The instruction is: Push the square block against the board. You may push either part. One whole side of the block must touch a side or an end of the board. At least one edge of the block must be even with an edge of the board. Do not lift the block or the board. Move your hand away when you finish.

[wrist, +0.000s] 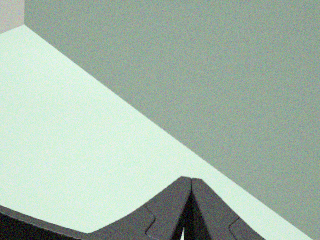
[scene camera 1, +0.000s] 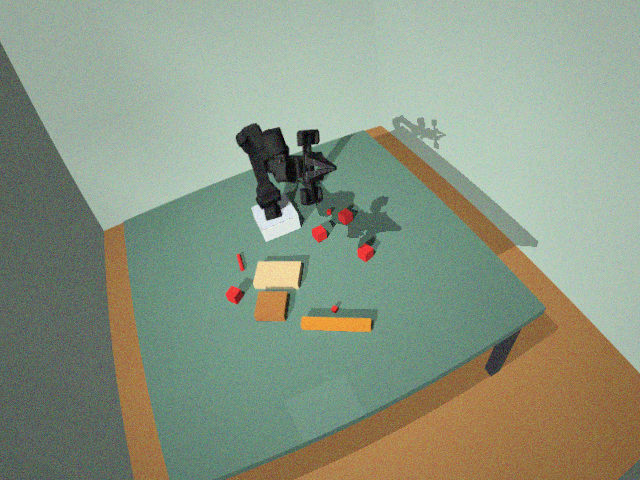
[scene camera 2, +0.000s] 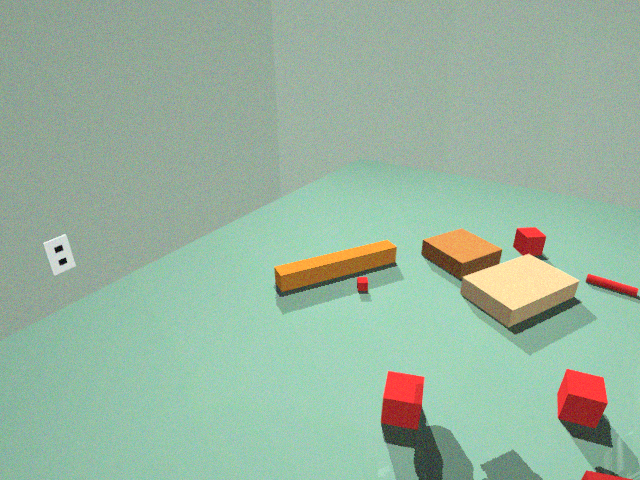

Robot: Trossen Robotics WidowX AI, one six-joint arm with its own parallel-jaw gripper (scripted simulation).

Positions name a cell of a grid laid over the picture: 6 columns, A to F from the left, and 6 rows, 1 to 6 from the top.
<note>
My gripper (scene camera 1: D3) is shut and holds nothing. Also in view: a beige flat block (scene camera 2: E4), a brown squarish block (scene camera 2: E4) and an orange board (scene camera 2: C4).
The beige flat block shows as well in scene camera 1 (scene camera 1: C4). The brown squarish block also shows in scene camera 1 (scene camera 1: C4). The orange board shows as well in scene camera 1 (scene camera 1: C5). The wrist view does not show the beige flat block: it is out of frame. The wrist view does not show the brown squarish block: it is out of frame.
</note>
